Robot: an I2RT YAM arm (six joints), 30 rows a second.
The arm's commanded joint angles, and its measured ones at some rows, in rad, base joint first. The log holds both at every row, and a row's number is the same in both.
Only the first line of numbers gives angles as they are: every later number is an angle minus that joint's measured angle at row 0.
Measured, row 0: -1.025 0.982 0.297 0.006 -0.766 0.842
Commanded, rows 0 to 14: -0.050 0.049 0.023 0.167 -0.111 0.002; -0.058 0.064 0.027 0.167 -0.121 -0.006; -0.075 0.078 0.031 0.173 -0.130 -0.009; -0.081 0.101 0.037 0.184 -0.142 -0.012; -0.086 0.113 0.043 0.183 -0.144 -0.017; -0.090 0.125 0.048 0.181 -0.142 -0.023; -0.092 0.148 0.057 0.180 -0.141 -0.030; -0.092 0.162 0.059 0.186 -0.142 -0.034; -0.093 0.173 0.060 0.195 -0.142 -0.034; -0.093 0.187 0.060 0.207 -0.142 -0.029; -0.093 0.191 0.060 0.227 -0.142 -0.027; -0.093 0.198 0.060 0.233 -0.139 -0.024; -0.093 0.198 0.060 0.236 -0.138 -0.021; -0.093 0.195 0.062 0.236 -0.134 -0.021; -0.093 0.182 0.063 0.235 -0.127 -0.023
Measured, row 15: -0.080 0.192 0.028 0.165 -0.125 -0.002
